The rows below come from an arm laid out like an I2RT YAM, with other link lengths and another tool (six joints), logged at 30 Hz.
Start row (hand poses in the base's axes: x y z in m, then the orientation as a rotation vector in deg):
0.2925, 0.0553, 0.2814, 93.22, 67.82, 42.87
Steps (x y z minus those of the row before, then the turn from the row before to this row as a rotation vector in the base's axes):
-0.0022, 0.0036, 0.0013, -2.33, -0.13, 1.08
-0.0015, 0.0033, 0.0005, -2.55, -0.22, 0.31
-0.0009, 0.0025, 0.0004, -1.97, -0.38, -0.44
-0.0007, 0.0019, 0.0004, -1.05, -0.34, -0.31
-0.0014, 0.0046, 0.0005, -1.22, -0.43, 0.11
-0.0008, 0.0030, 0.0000, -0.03, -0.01, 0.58
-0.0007, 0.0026, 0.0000, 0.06, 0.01, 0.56
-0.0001, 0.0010, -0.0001, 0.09, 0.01, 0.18
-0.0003, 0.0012, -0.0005, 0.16, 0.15, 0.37
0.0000, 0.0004, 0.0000, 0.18, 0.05, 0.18
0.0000, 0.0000, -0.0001, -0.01, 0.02, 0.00
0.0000, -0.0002, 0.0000, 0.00, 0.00, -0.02
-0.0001, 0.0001, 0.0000, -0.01, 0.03, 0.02
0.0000, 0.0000, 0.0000, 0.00, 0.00, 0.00
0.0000, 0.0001, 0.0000, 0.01, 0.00, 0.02
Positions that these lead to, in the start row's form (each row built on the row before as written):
0.2903, 0.0589, 0.2827, 90.71, 69.14, 42.01
0.2888, 0.0622, 0.2832, 88.34, 69.73, 40.56
0.2879, 0.0647, 0.2836, 86.75, 69.43, 39.15
0.2872, 0.0666, 0.2840, 85.87, 69.10, 38.44
0.2858, 0.0712, 0.2845, 84.59, 69.07, 37.96
0.2850, 0.0742, 0.2845, 84.26, 69.54, 38.34
0.2843, 0.0768, 0.2845, 84.02, 69.99, 38.75
0.2842, 0.0778, 0.2844, 84.01, 70.13, 38.93
0.2839, 0.0790, 0.2839, 84.02, 70.52, 39.19
0.2839, 0.0794, 0.2839, 84.10, 70.67, 39.40
0.2839, 0.0794, 0.2838, 84.10, 70.69, 39.38
0.2839, 0.0792, 0.2838, 84.11, 70.67, 39.37
0.2838, 0.0793, 0.2838, 84.11, 70.71, 39.36
0.2838, 0.0793, 0.2838, 84.11, 70.71, 39.36
0.2838, 0.0794, 0.2838, 84.11, 70.72, 39.38

